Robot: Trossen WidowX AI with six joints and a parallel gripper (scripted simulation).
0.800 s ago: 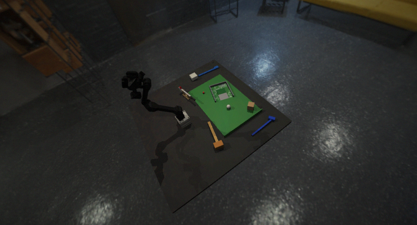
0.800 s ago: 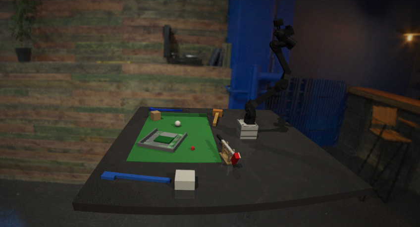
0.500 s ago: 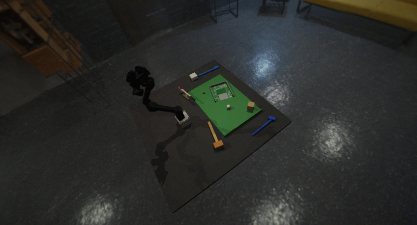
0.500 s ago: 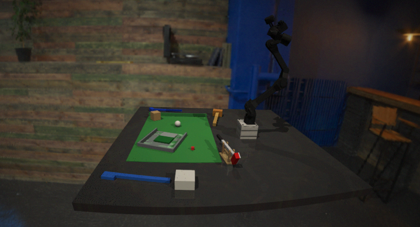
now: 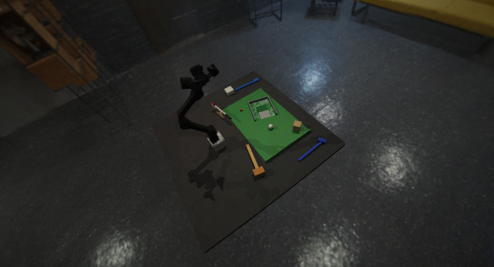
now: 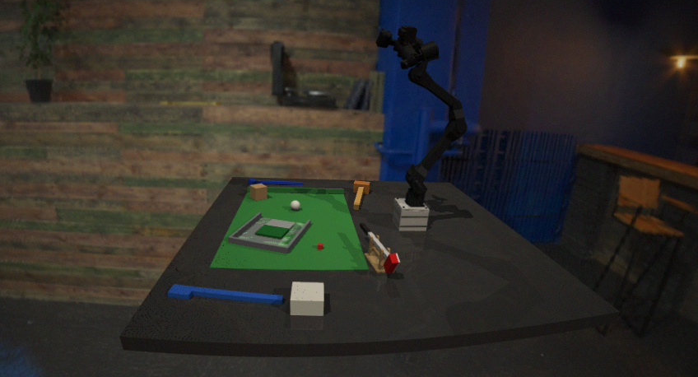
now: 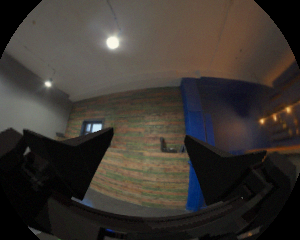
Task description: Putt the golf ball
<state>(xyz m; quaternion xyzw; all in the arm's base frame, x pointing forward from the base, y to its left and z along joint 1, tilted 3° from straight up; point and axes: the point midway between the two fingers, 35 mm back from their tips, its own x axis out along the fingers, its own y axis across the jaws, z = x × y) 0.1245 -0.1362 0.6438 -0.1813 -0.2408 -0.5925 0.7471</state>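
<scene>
Right now my gripper tip is 12 cm short of the red putter, 41 cm to the right of it and 71 cm above it. From my gripper tip the other things lie so: green mat (37 cm ahead, 8 cm to the left, 76 cm below); then wooden rack (12 cm ahead, 43 cm to the left, 73 cm below); then white golf ball (36 cm ahead, 4 cm to the right, 74 cm below).
</scene>
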